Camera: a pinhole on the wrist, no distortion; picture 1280 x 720 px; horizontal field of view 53.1 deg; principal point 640.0 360.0 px. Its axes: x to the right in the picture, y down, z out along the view. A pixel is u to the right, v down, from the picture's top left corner.
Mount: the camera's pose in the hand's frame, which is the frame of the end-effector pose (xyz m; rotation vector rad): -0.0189 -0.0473 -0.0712 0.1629 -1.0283 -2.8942
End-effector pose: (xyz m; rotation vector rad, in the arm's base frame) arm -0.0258 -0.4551 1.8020 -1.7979 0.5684 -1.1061
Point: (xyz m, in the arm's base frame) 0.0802 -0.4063 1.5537
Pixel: 764.7 167.6
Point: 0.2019 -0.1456 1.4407
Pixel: 1109.9 618.4
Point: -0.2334 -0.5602 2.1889
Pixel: behind the camera
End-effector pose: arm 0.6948 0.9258 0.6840 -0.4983 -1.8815 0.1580
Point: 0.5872 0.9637 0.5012
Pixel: 935.8 646.5
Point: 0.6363 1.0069 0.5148
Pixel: 862.4 341.3
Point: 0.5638 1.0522 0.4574
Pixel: 798.2 440.7
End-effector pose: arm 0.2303 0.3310 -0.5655 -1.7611 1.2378 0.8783
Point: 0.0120 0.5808 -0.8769
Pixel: 161.4 563.8
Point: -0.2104 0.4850 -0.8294
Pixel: 337.2 35.4
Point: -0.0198 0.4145 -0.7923
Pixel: 108.7 124.7
